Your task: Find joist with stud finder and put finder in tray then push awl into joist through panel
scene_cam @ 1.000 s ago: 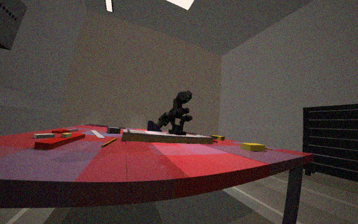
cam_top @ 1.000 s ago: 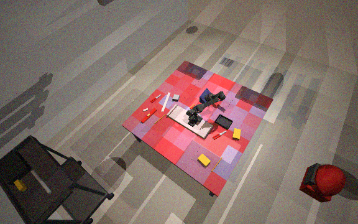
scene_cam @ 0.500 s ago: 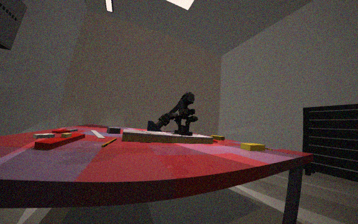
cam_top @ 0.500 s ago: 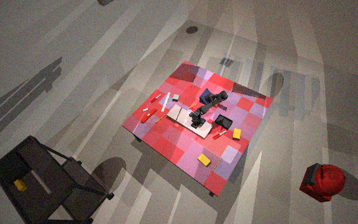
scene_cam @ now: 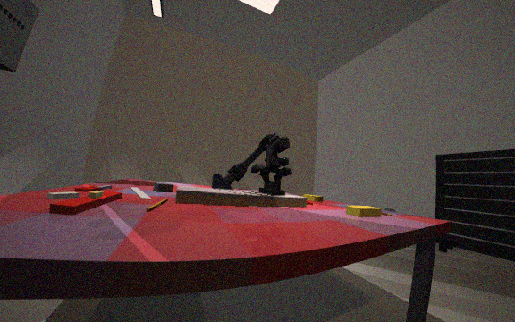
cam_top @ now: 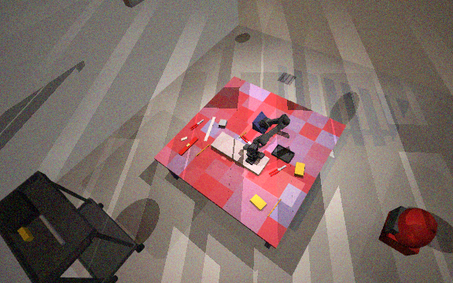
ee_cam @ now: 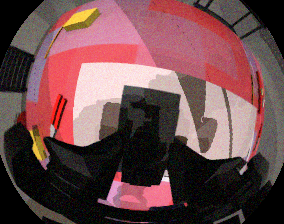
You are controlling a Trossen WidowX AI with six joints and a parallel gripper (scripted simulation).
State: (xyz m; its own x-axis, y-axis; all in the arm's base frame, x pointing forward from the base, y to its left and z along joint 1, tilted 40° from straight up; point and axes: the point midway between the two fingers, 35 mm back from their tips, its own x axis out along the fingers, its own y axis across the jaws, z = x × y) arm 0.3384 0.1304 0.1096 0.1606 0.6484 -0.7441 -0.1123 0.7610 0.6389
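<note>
My gripper tip is 230 mm past the black tray, 160 mm to the right of it and 50 mm above it. The rest, counted from my gripper tip: stud finder 20 mm behind, 20 mm above; then white ruler 550 mm to the right, 60 mm below; then grey block 120 mm behind, 480 mm to the right, 50 mm below.
</note>
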